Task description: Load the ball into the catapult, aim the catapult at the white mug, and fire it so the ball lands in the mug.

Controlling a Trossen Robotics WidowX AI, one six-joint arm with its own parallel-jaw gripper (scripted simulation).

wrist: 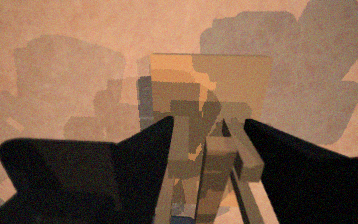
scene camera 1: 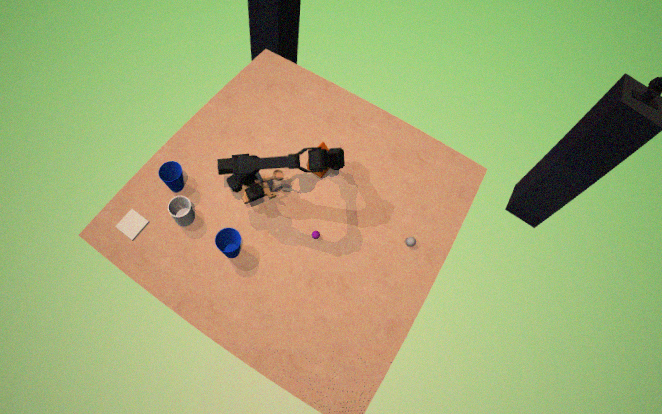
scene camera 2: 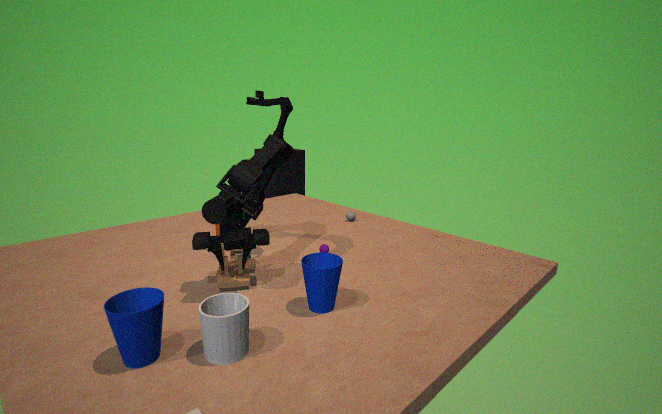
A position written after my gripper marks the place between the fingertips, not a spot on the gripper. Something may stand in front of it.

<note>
In view: my gripper (scene camera 2: 233, 269), a wooden catapult (scene camera 2: 233, 275) and a white mug (scene camera 2: 224, 318).
The wooden catapult shows as well in the wrist view (wrist: 211, 159). My gripper shows as well in the wrist view (wrist: 208, 124). The wrist view does not show the white mug: it is out of frame.
</note>
